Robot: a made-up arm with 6 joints. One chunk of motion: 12 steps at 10 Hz.
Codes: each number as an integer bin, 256 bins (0 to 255) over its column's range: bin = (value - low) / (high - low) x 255, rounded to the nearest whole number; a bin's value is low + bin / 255 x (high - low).
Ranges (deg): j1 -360.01..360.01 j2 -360.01..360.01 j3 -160..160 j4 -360.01..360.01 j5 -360.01..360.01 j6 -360.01..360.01
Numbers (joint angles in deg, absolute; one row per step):
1: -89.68 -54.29 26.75 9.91 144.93 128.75
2: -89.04 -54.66 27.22 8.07 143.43 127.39
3: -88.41 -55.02 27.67 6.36 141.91 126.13
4: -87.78 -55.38 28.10 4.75 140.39 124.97
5: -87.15 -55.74 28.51 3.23 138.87 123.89
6: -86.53 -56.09 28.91 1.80 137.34 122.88
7: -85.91 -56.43 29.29 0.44 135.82 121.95
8: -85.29 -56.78 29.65 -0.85 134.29 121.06
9: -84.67 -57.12 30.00 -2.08 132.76 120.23
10: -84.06 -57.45 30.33 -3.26 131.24 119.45
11: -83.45 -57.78 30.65 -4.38 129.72 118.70
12: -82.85 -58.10 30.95 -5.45 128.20 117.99
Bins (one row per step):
1: 96 108 149 131 179 173
2: 96 108 149 130 178 173
3: 96 108 150 130 178 172
4: 96 108 150 129 177 172
5: 97 108 150 129 177 171
6: 97 108 151 128 176 171
7: 97 108 151 128 176 171
8: 97 107 151 127 175 170
9: 98 107 151 127 175 170
10: 98 107 152 126 174 170
11: 98 107 152 126 173 170
12: 98 107 152 126 173 169

